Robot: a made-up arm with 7 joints. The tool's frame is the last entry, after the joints. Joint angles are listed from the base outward. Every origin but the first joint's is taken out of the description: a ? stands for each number. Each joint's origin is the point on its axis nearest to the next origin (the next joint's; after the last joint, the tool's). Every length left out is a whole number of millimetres.
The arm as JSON. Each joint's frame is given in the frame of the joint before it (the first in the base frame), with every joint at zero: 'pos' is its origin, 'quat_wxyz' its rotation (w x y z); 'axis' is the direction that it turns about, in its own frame. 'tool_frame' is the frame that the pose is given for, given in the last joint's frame.
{
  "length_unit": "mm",
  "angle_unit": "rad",
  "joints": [
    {
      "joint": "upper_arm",
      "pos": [
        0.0,
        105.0,
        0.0
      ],
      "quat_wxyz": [
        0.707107,
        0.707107,
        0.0,
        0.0
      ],
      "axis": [
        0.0,
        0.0,
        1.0
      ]
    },
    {
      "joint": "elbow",
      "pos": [
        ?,
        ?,
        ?
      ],
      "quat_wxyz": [
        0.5,
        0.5,
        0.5,
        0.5
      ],
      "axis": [
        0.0,
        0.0,
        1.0
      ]
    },
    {
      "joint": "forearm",
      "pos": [
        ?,
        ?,
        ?
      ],
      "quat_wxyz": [
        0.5,
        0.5,
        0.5,
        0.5
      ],
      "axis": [
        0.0,
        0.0,
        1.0
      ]
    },
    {
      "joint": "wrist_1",
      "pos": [
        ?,
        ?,
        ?
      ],
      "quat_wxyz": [
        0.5,
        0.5,
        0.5,
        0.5
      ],
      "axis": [
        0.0,
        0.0,
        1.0
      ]
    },
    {
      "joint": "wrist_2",
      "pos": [
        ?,
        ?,
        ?
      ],
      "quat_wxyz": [
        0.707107,
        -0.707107,
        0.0,
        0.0
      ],
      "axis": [
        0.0,
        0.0,
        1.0
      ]
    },
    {
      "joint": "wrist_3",
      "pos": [
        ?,
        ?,
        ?
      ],
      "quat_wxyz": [
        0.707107,
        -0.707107,
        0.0,
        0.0
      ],
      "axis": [
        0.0,
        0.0,
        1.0
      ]
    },
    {
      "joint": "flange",
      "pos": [
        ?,
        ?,
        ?
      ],
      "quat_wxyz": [
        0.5,
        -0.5,
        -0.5,
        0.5
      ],
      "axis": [
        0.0,
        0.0,
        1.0
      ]
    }
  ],
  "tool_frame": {
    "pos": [
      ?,
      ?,
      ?
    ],
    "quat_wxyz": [
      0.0,
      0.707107,
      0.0,
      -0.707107
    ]
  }
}
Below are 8 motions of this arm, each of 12 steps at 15 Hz.
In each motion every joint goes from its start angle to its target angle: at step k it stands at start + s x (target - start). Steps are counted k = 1, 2, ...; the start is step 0. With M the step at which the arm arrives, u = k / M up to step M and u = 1 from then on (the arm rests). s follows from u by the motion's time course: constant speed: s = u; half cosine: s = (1 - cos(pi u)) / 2; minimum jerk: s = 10 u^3 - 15 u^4 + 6 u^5.
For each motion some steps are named. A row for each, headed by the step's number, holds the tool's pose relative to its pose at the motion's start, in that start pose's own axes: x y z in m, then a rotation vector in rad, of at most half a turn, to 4 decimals.
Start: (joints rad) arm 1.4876 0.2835 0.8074 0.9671 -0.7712 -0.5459 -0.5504
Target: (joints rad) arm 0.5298 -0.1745 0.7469 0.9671 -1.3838 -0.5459 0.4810
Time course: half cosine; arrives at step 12
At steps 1, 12:
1: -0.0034 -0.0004 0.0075 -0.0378 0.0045 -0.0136
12: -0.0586 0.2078 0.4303 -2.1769 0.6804 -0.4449

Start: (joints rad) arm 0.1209 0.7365 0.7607 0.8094 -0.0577 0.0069 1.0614
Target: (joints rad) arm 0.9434 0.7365 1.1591 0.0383 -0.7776 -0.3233 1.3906
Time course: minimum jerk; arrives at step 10
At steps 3, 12:
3: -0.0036 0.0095 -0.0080 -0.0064 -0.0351 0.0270
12: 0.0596 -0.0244 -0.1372 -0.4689 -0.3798 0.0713

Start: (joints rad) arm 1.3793 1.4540 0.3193 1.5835 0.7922 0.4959 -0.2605
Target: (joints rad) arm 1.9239 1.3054 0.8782 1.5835 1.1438 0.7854 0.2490
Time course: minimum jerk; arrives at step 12
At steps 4, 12:
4: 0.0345 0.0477 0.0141 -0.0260 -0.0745 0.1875
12: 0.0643 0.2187 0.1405 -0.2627 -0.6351 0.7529

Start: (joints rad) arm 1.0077 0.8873 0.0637 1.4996 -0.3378 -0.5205 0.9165
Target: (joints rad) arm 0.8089 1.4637 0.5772 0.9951 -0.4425 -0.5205 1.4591
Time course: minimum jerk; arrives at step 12
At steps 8, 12:
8: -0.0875 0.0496 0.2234 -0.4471 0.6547 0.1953
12: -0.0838 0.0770 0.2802 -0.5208 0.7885 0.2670

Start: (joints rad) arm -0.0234 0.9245 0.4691 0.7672 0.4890 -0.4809 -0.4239
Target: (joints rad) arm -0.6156 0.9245 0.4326 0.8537 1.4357 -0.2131 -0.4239
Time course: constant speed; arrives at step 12
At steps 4, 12:
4: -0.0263 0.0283 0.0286 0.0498 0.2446 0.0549
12: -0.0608 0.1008 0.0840 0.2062 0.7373 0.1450

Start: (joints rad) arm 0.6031 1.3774 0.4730 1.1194 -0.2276 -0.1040 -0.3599
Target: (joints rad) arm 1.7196 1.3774 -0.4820 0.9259 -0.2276 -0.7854 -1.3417
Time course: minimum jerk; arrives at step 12
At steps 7, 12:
7: 0.0120 0.0088 -0.0365 0.7190 -0.3227 0.3128
12: 0.0148 0.0282 -0.0575 1.0890 -0.4488 0.5349

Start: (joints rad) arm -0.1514 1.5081 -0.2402 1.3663 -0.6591 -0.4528 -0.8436
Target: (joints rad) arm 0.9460 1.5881 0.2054 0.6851 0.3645 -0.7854 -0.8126
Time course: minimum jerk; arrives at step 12
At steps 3, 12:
3: -0.0400 0.0351 -0.0045 0.1395 0.1311 -0.0295
12: -0.1599 0.3076 0.2170 1.9944 0.7069 -0.1457

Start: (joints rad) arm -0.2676 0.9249 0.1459 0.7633 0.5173 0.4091 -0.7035
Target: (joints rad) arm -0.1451 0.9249 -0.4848 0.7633 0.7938 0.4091 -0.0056
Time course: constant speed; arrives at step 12
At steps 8, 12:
8: -0.0228 -0.0610 0.0398 -0.6422 0.0157 -0.1899
12: -0.0409 -0.0841 0.0584 -0.9456 0.0686 -0.2910

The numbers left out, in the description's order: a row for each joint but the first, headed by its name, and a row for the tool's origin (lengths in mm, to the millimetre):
elbow: 0.0 0.0 0.0
forearm: -257.0 0.0 0.0
wrist_1: 0.0 0.0 0.0
wrist_2: 0.0 -301.0 0.0
wrist_3: 0.0 0.0 0.0
flange: 0.0 0.0 0.0
tool: 0.0 0.0 0.0

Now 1 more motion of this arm.
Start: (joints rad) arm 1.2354 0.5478 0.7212 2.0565 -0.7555 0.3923 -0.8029
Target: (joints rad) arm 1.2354 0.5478 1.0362 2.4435 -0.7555 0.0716 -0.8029
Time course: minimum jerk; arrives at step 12
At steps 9, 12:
9: 0.0260 0.1063 -0.0556 0.4326 -0.3147 0.2243
12: 0.0297 0.1193 -0.0580 0.4800 -0.3616 0.2411

